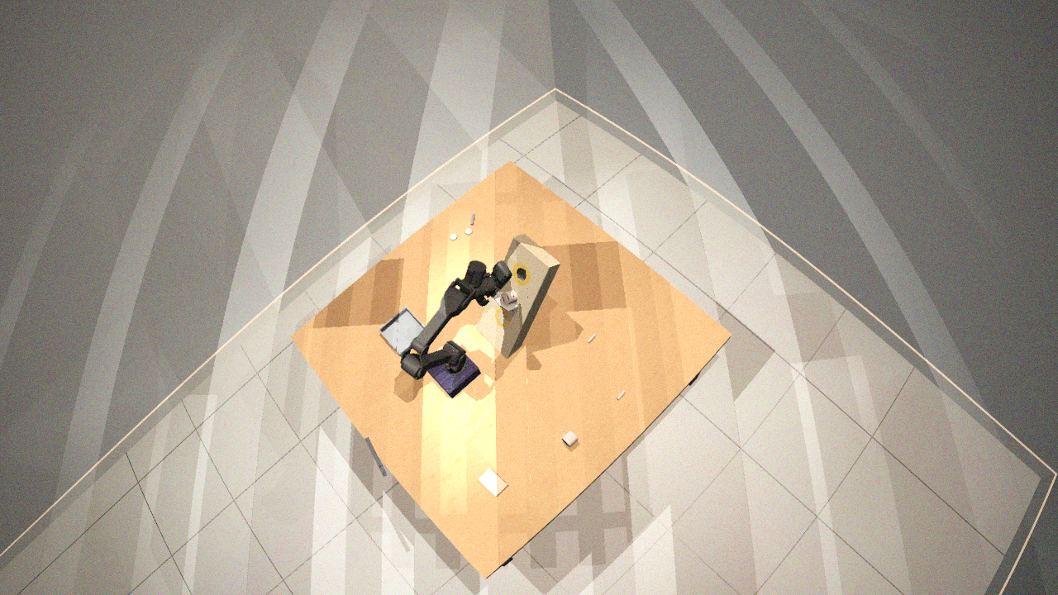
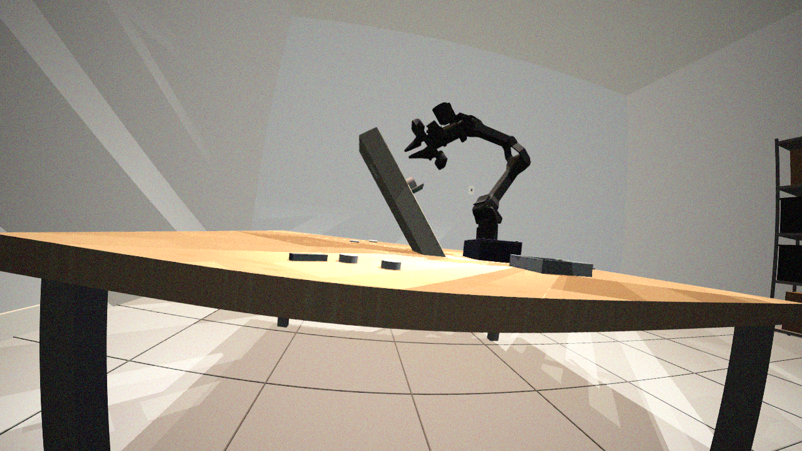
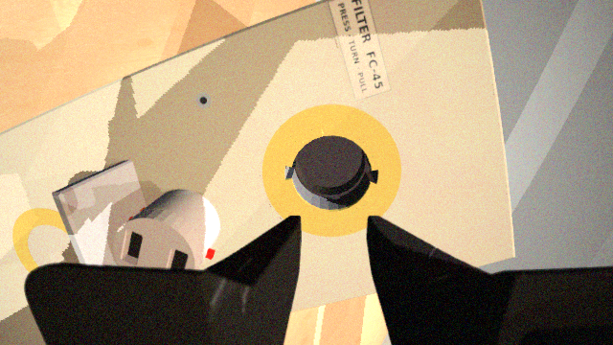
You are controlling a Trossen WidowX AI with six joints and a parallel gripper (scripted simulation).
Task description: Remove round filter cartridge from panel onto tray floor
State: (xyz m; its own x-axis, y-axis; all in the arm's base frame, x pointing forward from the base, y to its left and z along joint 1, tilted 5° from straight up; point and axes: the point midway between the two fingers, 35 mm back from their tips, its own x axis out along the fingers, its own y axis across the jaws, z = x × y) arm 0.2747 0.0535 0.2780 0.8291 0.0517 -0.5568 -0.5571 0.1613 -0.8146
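Now: the white round cartridge 10 cm below my gripper tip, 2 cm behind it and 1 cm to the right of it. From my gripper tip the other things lie so: grey tray: 39 cm behind, 31 cm below, 24 cm to the left; then white card: 46 cm to the right, 45 cm behind, 31 cm below; then short bar: 52 cm to the left, 31 cm below, 13 cm ahead.
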